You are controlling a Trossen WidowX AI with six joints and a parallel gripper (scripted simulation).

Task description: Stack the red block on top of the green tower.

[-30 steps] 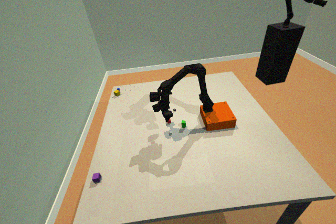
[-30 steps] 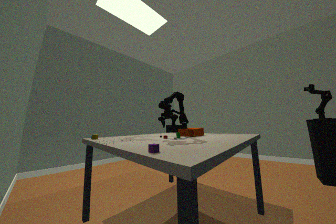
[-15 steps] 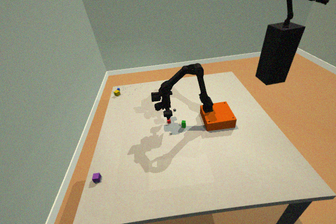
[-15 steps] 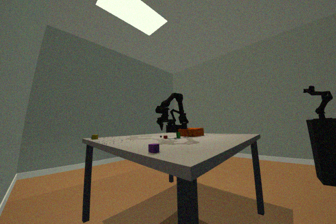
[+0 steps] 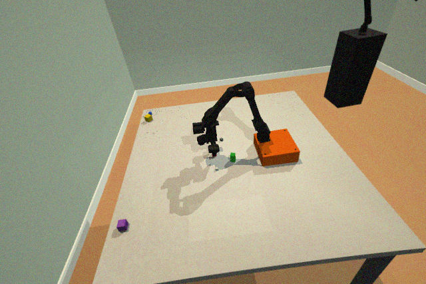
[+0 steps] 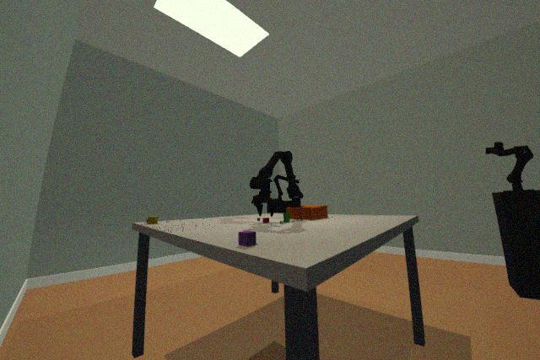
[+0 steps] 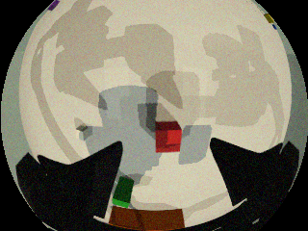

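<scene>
Right now my gripper tip is 2 cm above the red block. Round my gripper tip: yellow block (52 cm to the right, 43 cm ahead, 2 cm below); purple block (50 cm ahead, 36 cm to the left, 2 cm below).
</scene>
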